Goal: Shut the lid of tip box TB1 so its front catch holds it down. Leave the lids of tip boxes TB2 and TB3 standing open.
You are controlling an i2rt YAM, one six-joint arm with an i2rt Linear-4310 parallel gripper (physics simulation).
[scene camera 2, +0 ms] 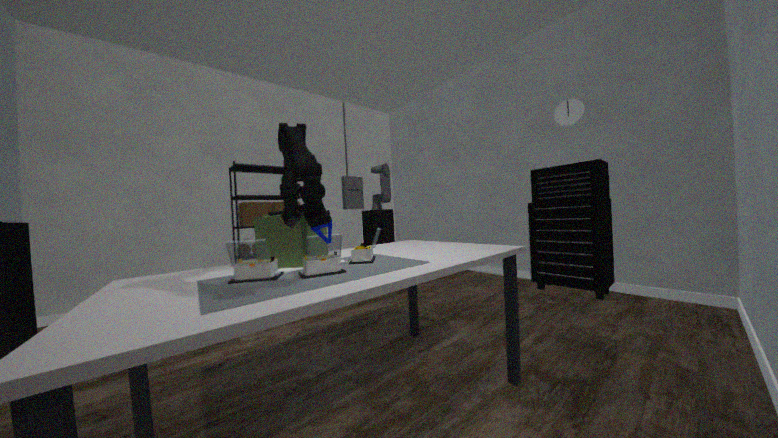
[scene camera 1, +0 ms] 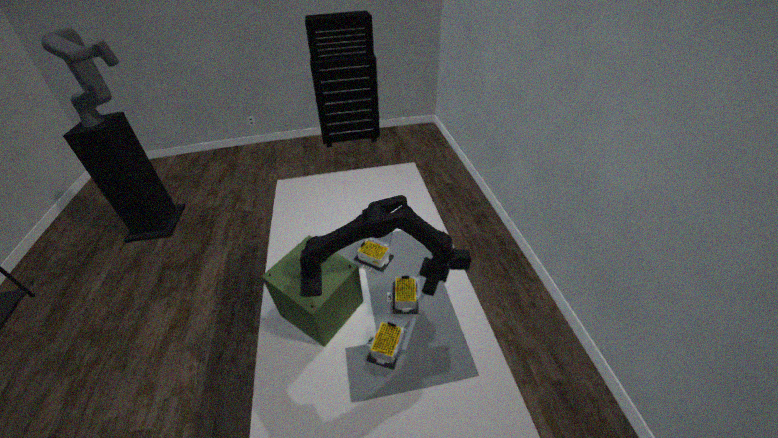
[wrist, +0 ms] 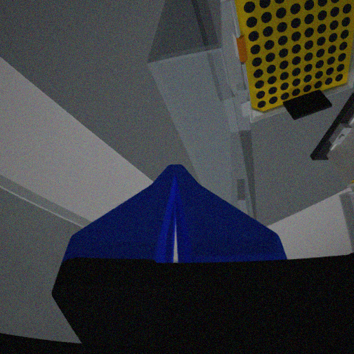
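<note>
Grey mat (scene camera 1: pixel 437 353), (scene camera 2: pixel 215 294) visible. Also visible: a clear lid (scene camera 2: pixel 316 248), a further clear lid (scene camera 2: pixel 242 252) and the gripper (wrist: pixel 175 175).
</note>
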